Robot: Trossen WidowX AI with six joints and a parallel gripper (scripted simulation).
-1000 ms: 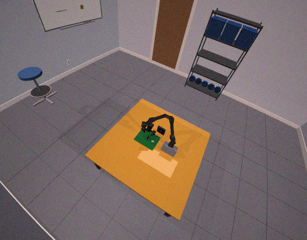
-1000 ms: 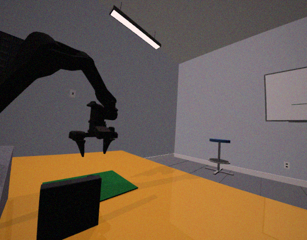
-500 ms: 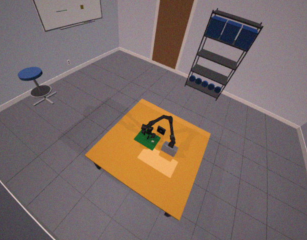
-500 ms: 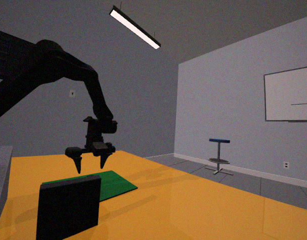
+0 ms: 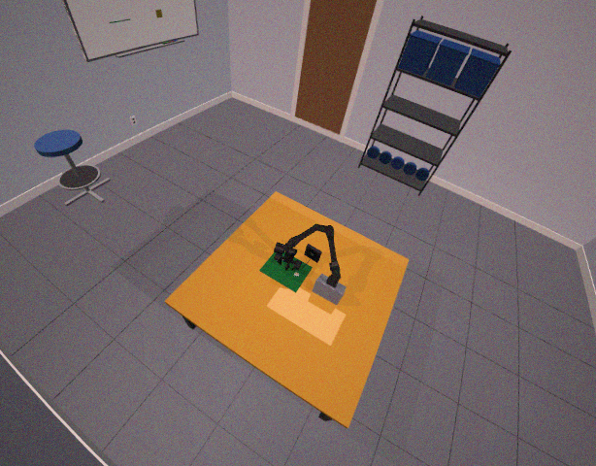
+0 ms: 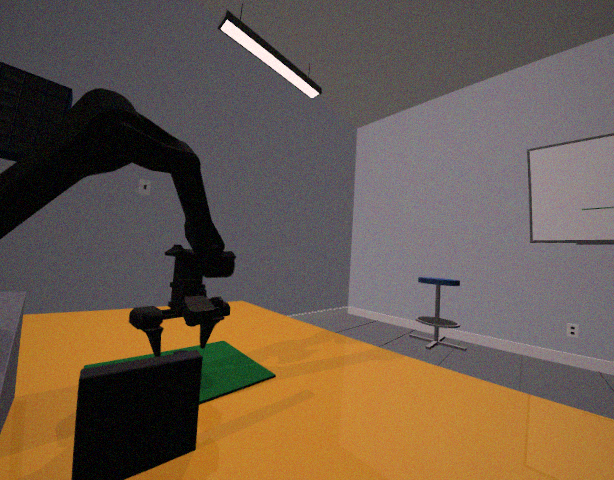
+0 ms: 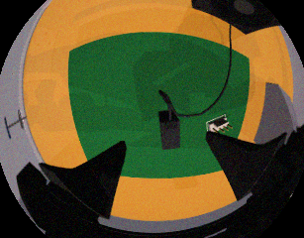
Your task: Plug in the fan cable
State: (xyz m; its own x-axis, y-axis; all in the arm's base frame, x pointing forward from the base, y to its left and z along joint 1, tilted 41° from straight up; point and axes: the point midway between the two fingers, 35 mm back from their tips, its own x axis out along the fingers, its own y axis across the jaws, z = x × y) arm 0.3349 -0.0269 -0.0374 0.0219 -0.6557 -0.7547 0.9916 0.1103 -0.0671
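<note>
The dark fan plug is 1 cm to the right of my gripper tip and 2 cm below it. From my gripper tip the other things lie so: black fan 10 cm behind, 19 cm to the right, 2 cm above; green board 5 cm below.
</note>
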